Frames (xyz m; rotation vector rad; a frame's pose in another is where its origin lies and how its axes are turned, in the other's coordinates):
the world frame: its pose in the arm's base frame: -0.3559 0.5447 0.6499 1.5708 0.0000 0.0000
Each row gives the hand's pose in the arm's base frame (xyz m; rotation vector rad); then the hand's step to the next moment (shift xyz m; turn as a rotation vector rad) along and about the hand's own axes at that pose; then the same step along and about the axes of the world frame.
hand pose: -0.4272 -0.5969 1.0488 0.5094 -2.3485 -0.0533
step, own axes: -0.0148 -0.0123 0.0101 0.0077 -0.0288 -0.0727
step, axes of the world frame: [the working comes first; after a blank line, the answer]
step, axes of the arm's base frame: 0.0073 -0.0068 -0.0193 0.0532 -0.0218 0.0535

0.0073 -0.0193 0.0068 0.0532 0.0535 0.0218
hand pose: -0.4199 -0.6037 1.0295 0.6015 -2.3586 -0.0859
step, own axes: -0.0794 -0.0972 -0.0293 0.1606 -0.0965 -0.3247
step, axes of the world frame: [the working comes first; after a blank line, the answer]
step, axes of the arm's base frame: 0.1095 -0.0484 -0.0479 0.1424 -0.1247 0.3235

0.1095 -0.0479 0.0484 0.1424 0.3235 0.1247
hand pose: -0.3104 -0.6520 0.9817 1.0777 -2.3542 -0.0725
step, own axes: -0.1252 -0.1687 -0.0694 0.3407 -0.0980 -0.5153
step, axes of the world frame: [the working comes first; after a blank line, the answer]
step, axes of the arm's base frame: 0.2167 -0.0130 -0.0426 0.1427 -0.2220 0.5671

0.2167 -0.0426 0.0130 0.1427 0.5671 0.2220
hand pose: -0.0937 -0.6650 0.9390 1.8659 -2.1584 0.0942
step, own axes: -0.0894 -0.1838 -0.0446 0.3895 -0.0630 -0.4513
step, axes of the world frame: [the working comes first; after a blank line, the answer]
step, axes of the arm's base frame: 0.1982 0.0666 -0.0052 0.0915 -0.2781 0.5231

0.1982 -0.0052 -0.0666 0.0915 0.5231 0.2781
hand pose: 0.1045 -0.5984 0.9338 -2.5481 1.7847 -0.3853
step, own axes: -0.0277 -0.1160 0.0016 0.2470 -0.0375 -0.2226
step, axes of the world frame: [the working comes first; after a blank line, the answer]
step, axes of the arm's base frame: 0.0987 0.0662 0.0099 0.0687 -0.1857 0.2697

0.0987 0.0099 -0.0662 0.0687 0.2697 0.1857
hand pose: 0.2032 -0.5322 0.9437 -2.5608 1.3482 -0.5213
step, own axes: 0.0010 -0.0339 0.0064 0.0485 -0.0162 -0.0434
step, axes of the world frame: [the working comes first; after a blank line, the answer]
step, axes of the arm's base frame: 0.0287 0.0184 0.0057 0.0203 -0.0315 0.0556

0.0287 0.0057 -0.0184 0.0203 0.0556 0.0315
